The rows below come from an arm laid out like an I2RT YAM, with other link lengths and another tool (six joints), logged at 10 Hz.
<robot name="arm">
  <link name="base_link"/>
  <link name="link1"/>
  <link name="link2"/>
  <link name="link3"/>
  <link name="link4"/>
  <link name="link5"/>
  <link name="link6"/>
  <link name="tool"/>
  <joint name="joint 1" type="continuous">
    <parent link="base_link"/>
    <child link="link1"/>
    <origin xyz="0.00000 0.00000 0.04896" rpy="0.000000 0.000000 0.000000"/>
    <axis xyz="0 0 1"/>
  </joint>
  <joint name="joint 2" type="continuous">
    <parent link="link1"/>
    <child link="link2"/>
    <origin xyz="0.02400 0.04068 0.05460" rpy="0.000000 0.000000 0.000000"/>
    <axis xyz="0 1 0"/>
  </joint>
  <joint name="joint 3" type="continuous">
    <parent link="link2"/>
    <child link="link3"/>
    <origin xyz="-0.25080 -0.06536 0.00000" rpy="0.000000 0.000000 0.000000"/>
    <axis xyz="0 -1 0"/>
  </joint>
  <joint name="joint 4" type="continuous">
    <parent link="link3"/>
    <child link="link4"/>
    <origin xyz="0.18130 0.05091 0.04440" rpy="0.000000 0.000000 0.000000"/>
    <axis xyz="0 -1 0"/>
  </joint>
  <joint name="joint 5" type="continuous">
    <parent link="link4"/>
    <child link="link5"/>
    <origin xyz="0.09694 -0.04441 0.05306" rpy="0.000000 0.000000 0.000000"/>
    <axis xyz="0 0 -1"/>
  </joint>
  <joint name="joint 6" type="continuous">
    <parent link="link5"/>
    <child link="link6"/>
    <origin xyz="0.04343 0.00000 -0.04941" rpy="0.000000 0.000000 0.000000"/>
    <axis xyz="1 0 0"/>
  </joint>
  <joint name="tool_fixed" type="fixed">
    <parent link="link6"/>
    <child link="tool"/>
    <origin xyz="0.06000 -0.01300 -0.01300" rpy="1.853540 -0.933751 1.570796"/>
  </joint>
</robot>
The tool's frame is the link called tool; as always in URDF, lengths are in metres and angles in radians. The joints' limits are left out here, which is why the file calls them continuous.
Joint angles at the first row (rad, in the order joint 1, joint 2, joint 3, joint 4, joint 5, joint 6):
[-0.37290, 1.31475, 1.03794, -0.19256, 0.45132, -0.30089]
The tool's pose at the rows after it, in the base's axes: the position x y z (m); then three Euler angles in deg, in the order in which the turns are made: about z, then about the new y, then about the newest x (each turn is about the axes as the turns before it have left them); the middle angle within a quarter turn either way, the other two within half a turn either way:
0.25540 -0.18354 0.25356 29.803 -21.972 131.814
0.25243 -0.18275 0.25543 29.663 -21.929 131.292
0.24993 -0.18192 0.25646 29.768 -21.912 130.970
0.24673 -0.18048 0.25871 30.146 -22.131 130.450
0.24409 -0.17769 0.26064 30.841 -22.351 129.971
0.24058 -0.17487 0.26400 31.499 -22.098 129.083
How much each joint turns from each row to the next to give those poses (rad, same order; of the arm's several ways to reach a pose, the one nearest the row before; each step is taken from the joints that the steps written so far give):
[0.00145, -0.01505, -0.00851, -0.00011, 0.00491, 0.00430]
[0.00154, -0.01379, -0.00634, -0.00036, 0.00925, -0.00224]
[0.00021, -0.01257, -0.00740, 0.00017, 0.00196, -0.00331]
[0.00024, -0.01896, -0.00854, 0.00022, -0.00166, -0.00375]
[0.00490, -0.02043, -0.01006, -0.00024, -0.00293, -0.00375]
[0.00701, -0.02372, -0.00898, -0.00082, 0.00632, -0.01196]

